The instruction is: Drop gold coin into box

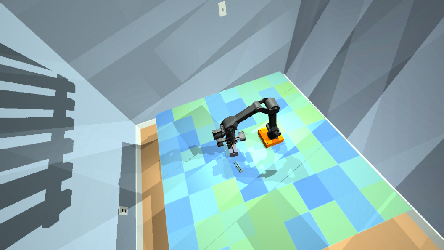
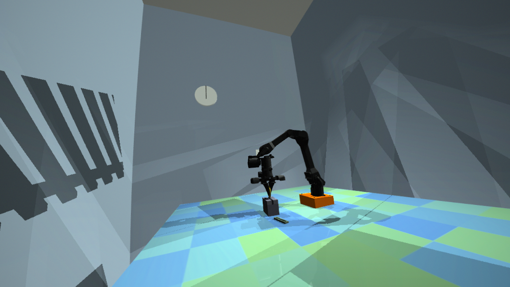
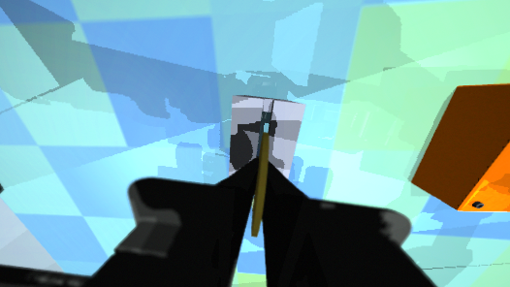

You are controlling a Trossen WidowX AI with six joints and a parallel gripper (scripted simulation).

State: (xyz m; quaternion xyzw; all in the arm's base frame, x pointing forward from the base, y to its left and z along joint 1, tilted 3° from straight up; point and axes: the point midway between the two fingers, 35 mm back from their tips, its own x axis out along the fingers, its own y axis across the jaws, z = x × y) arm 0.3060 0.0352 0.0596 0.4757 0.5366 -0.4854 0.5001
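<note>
Now: the gold coin 20 mm above my gripper tip.
</note>
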